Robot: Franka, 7 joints.
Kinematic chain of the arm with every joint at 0, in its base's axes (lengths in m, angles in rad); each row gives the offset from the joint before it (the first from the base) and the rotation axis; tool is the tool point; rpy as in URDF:
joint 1: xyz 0 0 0.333 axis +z
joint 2: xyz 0 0 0 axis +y
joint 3: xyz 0 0 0.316 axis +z
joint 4: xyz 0.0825 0 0 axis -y
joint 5: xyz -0.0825 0 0.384 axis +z
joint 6: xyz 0 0 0 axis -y
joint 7: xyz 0.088 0 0 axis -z
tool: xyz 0 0 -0.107 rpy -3.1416 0 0
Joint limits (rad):
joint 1: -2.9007..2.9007
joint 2: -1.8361..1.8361
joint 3: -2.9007..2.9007
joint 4: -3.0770..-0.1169
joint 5: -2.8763..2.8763
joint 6: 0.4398..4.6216
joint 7: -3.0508..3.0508
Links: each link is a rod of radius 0.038 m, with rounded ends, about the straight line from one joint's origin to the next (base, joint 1, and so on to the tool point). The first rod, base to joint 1, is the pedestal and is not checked.
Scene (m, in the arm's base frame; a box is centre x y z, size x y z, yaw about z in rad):
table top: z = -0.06
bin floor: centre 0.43 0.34 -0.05 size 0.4 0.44 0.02 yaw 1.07
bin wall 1: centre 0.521 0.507 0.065 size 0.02 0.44 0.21 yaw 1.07
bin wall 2: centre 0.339 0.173 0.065 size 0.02 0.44 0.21 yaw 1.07
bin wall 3: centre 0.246 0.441 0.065 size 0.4 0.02 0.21 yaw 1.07
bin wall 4: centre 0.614 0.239 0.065 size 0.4 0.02 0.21 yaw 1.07
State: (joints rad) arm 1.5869 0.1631 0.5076 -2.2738 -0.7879 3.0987 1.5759
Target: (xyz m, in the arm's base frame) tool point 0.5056 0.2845 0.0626
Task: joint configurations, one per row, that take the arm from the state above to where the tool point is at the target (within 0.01 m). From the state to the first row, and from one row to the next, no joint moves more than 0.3 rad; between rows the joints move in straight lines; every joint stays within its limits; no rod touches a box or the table.
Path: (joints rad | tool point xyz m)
1: 1.3027 0.2127 0.2363 -2.2529 -0.7618 3.0601 1.5759 | -0.0338 0.5694 0.3295
2: 1.0185 0.2623 -0.0350 -2.2320 -0.7356 3.0215 1.5759 | 0.2758 0.5053 0.3000
3: 0.7343 0.3118 -0.3063 -2.2110 -0.7095 2.9828 1.5759 | 0.5056 0.2845 0.2808
4: 0.7313 0.5617 -0.2919 -2.1075 -0.6939 2.9650 1.5759 | 0.5144 0.2912 0.1748
5: 0.7283 0.8115 -0.2776 -2.0040 -0.6783 2.9472 1.5759 | 0.5056 0.2845 0.0626

